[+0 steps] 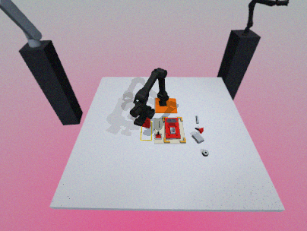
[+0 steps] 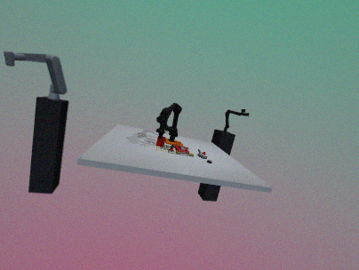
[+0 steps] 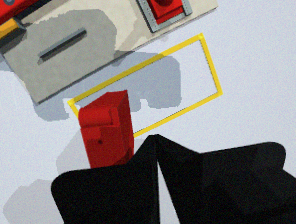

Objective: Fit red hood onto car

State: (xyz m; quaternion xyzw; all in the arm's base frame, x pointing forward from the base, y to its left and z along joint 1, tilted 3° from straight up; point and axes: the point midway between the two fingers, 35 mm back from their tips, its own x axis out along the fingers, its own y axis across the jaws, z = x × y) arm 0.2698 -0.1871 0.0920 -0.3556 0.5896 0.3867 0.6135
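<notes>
The red hood lies 30 mm below my gripper tip, 30 mm behind it and 10 mm to the left of it.
</notes>
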